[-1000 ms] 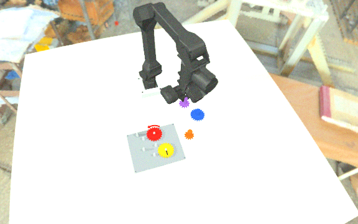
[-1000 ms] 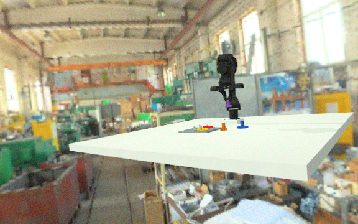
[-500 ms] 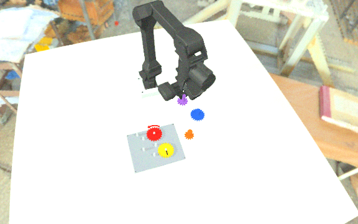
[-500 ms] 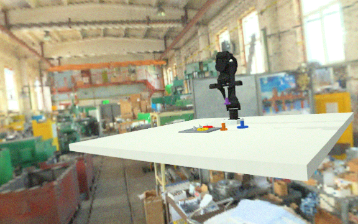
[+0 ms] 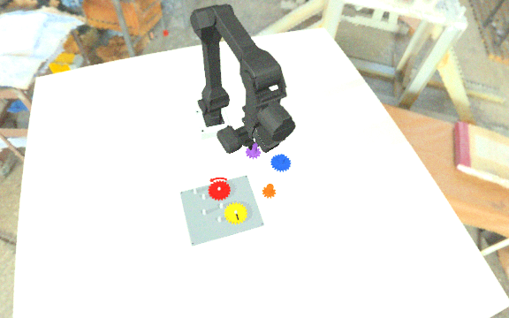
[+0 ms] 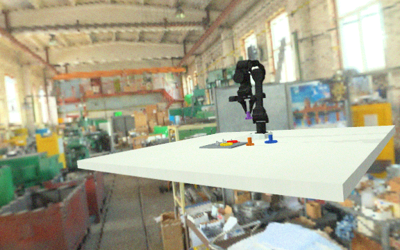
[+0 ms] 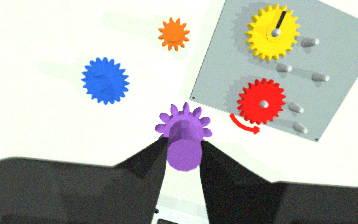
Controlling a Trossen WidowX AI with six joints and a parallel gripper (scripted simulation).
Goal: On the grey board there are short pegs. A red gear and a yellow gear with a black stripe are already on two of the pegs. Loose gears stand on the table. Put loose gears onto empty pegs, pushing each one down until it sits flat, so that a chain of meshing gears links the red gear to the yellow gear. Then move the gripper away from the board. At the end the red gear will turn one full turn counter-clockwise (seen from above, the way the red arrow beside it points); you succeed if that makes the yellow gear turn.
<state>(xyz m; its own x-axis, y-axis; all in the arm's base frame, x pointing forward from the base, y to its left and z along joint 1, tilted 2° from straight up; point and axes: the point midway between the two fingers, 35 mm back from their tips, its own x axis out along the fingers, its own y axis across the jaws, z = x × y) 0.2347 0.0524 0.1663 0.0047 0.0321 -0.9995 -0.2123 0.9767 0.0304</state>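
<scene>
Now: gripper tip 140 mm above the red gear, 110 mm to the left of it and 20 mm short of it. Also, from my gripper tip: orange gear 140 mm below, 70 mm ahead, 30 mm to the left; blue gear 140 mm below, 110 mm to the left, 20 mm behind; purple gear 10 mm below.
</scene>
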